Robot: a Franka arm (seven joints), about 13 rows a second.
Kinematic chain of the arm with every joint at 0, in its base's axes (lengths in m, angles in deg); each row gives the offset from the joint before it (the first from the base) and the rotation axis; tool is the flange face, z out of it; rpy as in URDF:
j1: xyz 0 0 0.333 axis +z
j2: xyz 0 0 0 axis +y
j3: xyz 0 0 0.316 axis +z
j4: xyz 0.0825 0 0 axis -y
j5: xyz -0.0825 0 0.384 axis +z
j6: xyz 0 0 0 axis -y
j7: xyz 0.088 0 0 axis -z
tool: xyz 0 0 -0.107 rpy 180 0 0
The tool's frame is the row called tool.
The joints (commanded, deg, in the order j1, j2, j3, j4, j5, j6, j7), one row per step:
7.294 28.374 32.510 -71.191 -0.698 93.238 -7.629
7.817 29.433 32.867 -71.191 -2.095 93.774 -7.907
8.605 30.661 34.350 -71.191 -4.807 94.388 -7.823
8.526 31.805 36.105 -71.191 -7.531 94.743 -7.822
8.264 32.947 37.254 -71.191 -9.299 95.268 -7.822
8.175 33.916 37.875 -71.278 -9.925 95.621 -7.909
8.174 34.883 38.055 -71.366 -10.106 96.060 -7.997
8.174 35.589 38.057 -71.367 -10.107 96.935 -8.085
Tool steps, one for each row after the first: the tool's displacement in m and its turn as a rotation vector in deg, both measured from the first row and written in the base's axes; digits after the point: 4 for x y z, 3 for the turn. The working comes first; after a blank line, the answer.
Tool pose at each row, in the base's axes (x y z in m, rotation vector in deg; the steps are taken from these numbers as rounded here):
0.5750 0.3657 0.5133 -154.281 -63.237 8.581
0.5753 0.3726 0.5029 -154.399 -64.991 8.844
0.5693 0.3886 0.4933 -154.548 -68.463 8.727
0.5666 0.3976 0.4853 -154.804 -71.264 8.565
0.5676 0.4018 0.4765 -154.866 -72.659 8.510
0.5681 0.4053 0.4675 -154.411 -73.354 9.111
0.5699 0.4072 0.4575 -153.963 -73.459 9.849
0.5727 0.4084 0.4511 -153.569 -73.211 9.576

0.0003 0.0069 -0.0104 -0.693 -0.253 1.122
-0.0057 0.0229 -0.0200 -1.840 -1.123 3.287
-0.0084 0.0319 -0.0280 -2.901 -1.925 4.976
-0.0074 0.0361 -0.0368 -3.393 -2.289 5.827
-0.0069 0.0396 -0.0458 -3.415 -1.929 6.412
-0.0051 0.0415 -0.0558 -3.291 -1.358 6.641
-0.0023 0.0427 -0.0622 -2.792 -1.326 6.559

